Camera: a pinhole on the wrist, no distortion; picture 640 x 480 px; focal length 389.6 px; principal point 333.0 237.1 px. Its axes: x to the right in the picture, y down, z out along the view. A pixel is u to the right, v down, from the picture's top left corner.
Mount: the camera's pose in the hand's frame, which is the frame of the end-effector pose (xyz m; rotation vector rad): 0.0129 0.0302 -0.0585 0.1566 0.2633 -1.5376
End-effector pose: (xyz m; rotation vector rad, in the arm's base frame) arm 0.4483 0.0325 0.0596 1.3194 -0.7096 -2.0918
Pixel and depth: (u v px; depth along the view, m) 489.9 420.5 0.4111
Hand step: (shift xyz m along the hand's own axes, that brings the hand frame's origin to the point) 0.2370 -0.2320 0.2805
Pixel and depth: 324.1 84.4 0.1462
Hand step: -0.0340 -0.0070 0.0867
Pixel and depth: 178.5 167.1 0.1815
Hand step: -0.0078 0.0506 0.1373
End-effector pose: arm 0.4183 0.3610 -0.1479 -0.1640 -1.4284 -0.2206
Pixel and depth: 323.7 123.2 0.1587
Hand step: -0.0223 -0.0095 0.0981
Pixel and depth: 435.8 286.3 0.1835
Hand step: 0.0495 -0.0642 0.1037
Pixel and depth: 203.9 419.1 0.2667
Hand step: 0.1548 0.0488 0.2135
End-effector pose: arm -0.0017 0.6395 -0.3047 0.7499 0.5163 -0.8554
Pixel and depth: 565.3 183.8 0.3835
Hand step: -0.0095 -0.2931 0.2530
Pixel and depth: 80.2 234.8 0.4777
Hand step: 0.0397 0.2028 0.4835
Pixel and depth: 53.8 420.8 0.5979
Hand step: 0.3306 0.2941 0.6123
